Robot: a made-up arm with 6 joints.
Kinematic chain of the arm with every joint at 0, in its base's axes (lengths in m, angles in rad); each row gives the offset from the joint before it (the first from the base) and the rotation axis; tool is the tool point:
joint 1: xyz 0 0 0.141 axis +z
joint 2: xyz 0 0 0 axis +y
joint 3: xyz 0 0 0.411 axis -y
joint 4: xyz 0 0 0 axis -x
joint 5: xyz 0.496 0 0 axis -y
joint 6: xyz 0 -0.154 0 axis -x
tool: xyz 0 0 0
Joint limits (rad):
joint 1: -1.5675..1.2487
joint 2: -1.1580..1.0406
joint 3: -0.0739..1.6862
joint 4: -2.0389..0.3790
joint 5: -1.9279..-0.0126
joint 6: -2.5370..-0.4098
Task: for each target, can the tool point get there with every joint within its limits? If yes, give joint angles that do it. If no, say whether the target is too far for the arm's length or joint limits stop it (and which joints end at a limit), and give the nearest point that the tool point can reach.
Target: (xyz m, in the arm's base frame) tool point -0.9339 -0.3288 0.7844
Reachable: no: too far | nearest point -0.7327 -0.2580 0.6458 | short by 0.254 m
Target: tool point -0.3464 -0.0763 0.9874
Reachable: yes | joints 0.1533 -0.5805 1.5387 -1.4240 -0.7641 -2.2306
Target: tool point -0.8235 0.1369 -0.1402
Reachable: no: joint limits stop it (at a limit: joint 2, joint 3, joint 4) | nearest point -0.8672 0.1442 0.3967 | short by 0.539 m
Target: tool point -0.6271 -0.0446 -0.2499
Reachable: no: joint limits stop it (at a limit: joint 1, joint 2, joint 3) | nearest point -0.1148 -0.4829 -0.1409 | short by 0.683 m
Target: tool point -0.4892 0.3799 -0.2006
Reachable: no: joint limits stop it (at a limit: joint 1, joint 2, joint 3, joint 4) | nearest point 0.0765 0.4486 -0.1570 | short by 0.571 m
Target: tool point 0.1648 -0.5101 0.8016
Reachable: yes | joints -1.0841 0.2145 0.9888 -0.9229 -0.6687 -1.2285
